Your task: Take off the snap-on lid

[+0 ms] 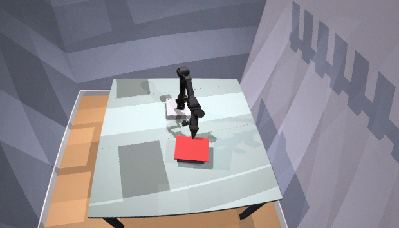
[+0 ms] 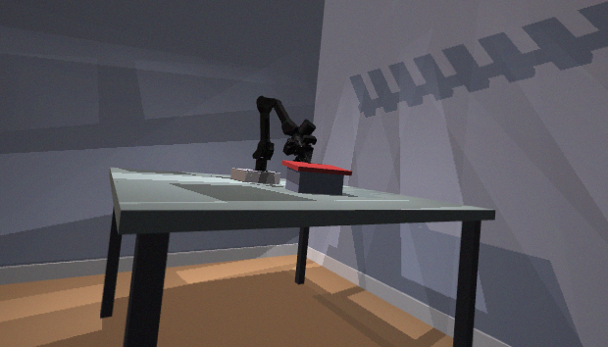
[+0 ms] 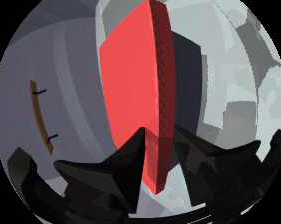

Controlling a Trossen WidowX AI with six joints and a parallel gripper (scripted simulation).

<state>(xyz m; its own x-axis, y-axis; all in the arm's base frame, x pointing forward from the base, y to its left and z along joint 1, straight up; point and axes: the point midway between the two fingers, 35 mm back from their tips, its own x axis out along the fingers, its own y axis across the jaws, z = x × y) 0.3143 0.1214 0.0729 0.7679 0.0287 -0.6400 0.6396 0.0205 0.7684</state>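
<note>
Now: the red lid 8 cm ahead of my gripper tip. Also, from my gripper tip: grey storage box: 7 cm ahead, 6 cm below.
</note>
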